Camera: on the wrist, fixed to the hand. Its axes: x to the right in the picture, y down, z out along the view.
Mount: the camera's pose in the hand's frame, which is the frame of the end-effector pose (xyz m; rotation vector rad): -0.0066 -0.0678 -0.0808 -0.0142 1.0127 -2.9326
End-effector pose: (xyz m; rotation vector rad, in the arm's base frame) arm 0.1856 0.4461 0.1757 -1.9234 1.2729 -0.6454
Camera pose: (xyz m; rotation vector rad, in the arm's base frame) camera 0.1614 0.4448 0.2786 1.0195 1.4628 1.4993
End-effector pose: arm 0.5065 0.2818 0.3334 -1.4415 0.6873 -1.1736
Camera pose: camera 0.4170 0.2727 0.3888 0.2997 0.9171 1.7119
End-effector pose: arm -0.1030 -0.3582 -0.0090 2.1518 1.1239 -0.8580
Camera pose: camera -0.1411 -0.2702 0.0353 0.6918 -2.1437 0.0168
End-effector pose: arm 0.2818 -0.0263 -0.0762 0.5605 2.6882 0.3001
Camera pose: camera 0.2318 -0.1004 -0.0198 2.6045 -0.7465 0.2971
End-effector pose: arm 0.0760 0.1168 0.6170 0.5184 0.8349 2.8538
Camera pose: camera 0.0547 0.1320 0.5146 -1.2120 0.3924 0.0372
